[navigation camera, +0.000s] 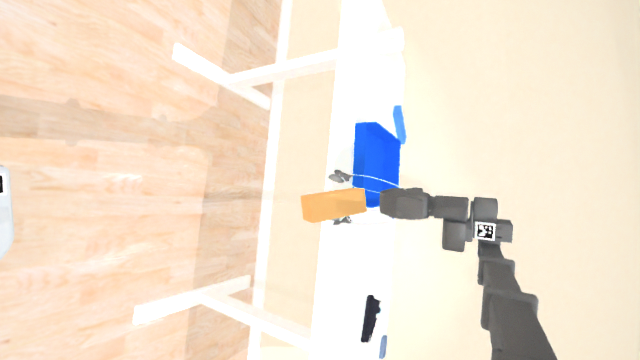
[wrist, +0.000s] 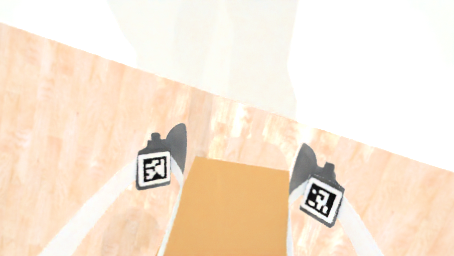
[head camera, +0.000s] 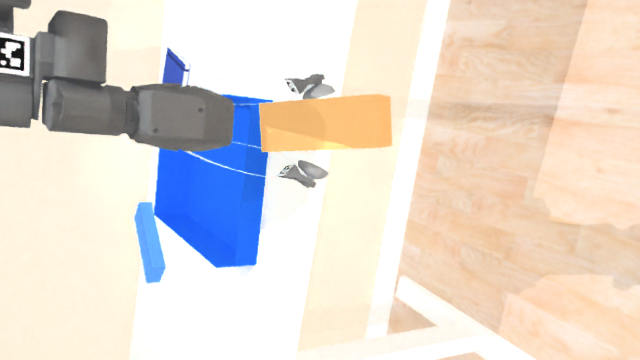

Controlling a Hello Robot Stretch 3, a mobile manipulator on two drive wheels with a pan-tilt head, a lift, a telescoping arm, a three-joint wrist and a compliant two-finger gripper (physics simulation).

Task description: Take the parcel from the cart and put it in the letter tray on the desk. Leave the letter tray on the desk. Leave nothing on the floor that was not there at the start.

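Places are measured from the robot's base along level axes (x ahead, y left, z up), in centimetres.
Where they show: gripper, fingertip midpoint: (wrist: 239, 150).
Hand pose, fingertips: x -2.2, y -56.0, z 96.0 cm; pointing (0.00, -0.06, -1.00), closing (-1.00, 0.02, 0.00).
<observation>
Things, the pixels of their centre, and the offset from my fingertips. Level surfaces: height alone.
- orange-brown parcel, body centre: (wrist: 233, 252) (head camera: 325, 124) (navigation camera: 334, 203) dx -0.6, dy +5.8, dz +4.3 cm
- blue letter tray, body centre: (head camera: 204, 166) (navigation camera: 379, 168) dx +6.4, dy -35.1, dz +2.3 cm
- white desk, its level: dz -0.9 cm
- light blue block, body centre: (head camera: 149, 241) (navigation camera: 399, 125) dx +27.2, dy -74.7, dz +0.5 cm
- dark blue framed item, body centre: (head camera: 175, 75) dx -12.2, dy -63.5, dz -0.4 cm
- black object, body centre: (navigation camera: 374, 320) dx -50.3, dy -33.6, dz +2.5 cm
- small blue-grey item, body centre: (navigation camera: 383, 346) dx -78.2, dy -57.7, dz -0.1 cm
My gripper (head camera: 312, 129) (navigation camera: 341, 198) (wrist: 239, 150) is shut on the orange-brown parcel (head camera: 325, 125) (navigation camera: 334, 205) (wrist: 232, 212), with a fingertip at each side. The parcel is held up in front of the blue letter tray (head camera: 251, 215) (navigation camera: 365, 150). In the head view its inner end meets the tray's near wall, and its outer end reaches past the near edge of the white desk (head camera: 200, 315) (navigation camera: 352, 270). The tray stands on the desk, its interior partly hidden by the gripper body. In the wrist view the tray does not show. The cart does not show.
A light blue block (head camera: 150, 242) (navigation camera: 399, 125) lies beside the tray at the desk's far edge. A dark blue framed item (head camera: 174, 68) is behind the tray. A black object (navigation camera: 370, 319) and a small blue-grey item (navigation camera: 383, 346) lie farther along. White desk legs (navigation camera: 295, 65) stand on the wooden floor.
</observation>
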